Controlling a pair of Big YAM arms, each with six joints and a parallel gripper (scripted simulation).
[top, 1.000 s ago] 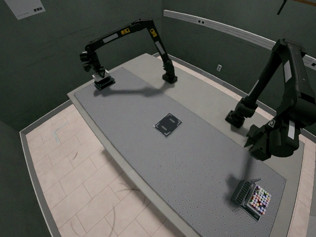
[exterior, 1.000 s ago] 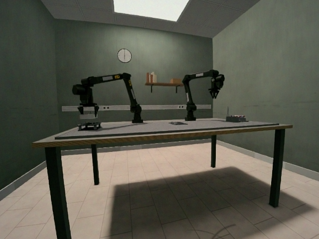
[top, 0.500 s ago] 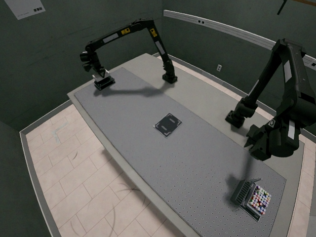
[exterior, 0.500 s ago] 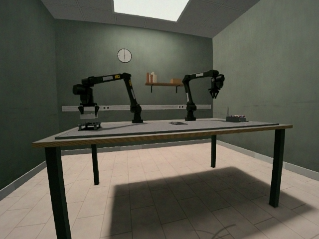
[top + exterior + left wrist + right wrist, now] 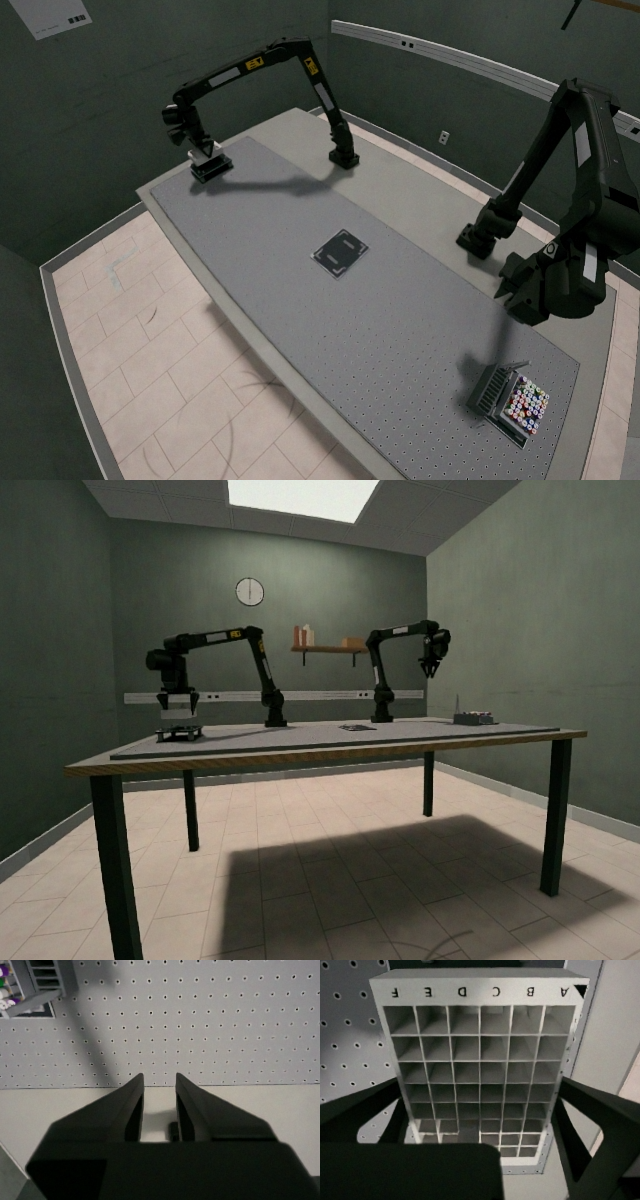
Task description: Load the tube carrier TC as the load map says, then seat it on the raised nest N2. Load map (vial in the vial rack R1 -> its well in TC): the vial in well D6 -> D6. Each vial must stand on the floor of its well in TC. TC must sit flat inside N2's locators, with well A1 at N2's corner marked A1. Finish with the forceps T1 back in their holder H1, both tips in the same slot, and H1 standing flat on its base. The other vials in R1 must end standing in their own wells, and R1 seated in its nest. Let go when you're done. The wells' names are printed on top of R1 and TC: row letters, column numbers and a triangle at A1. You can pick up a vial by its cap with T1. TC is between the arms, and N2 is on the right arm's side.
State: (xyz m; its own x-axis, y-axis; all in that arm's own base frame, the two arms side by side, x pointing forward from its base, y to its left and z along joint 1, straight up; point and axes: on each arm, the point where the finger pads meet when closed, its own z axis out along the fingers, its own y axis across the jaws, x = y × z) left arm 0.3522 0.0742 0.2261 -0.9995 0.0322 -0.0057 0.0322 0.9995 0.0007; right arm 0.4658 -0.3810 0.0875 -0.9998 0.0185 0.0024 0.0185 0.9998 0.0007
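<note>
The tube carrier is right at my right hand. The rest, counted from my right hand: slotted holder: 1260 mm to the left, 80 mm below, 50 mm behind; then black nest: 60 mm below.
</note>
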